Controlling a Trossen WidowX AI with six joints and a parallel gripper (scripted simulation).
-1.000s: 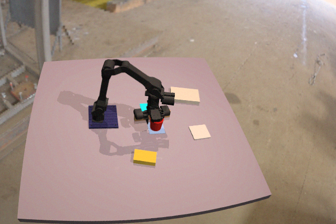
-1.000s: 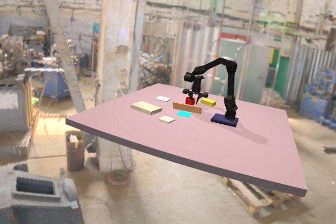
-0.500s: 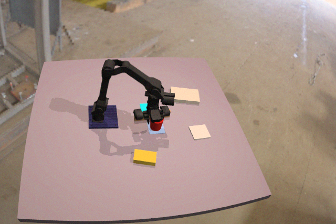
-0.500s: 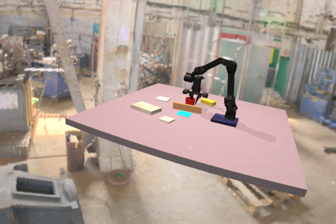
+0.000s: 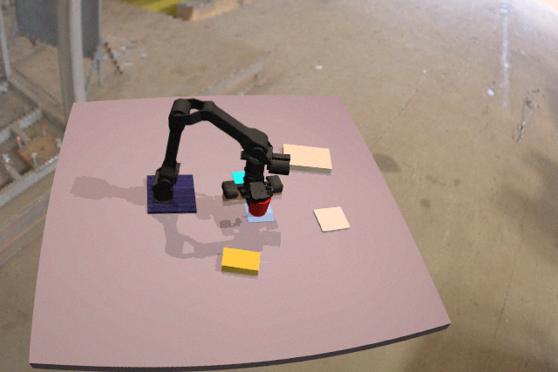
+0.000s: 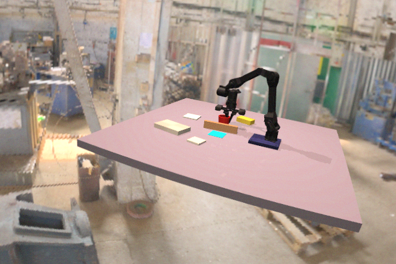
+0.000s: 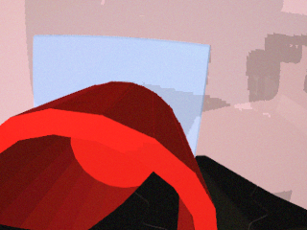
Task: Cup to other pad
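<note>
Now: the blue marble 2 cm below my gripper tip and 2 cm ahead of it. From my gripper tip the other things lie so: wooden bar (8 cm to the left, 2 cm below, 1 cm ahead); red cup (3 cm ahead, 1 cm to the left); green marble (4 cm ahead, 2 cm below, 1 cm to the right).
</note>
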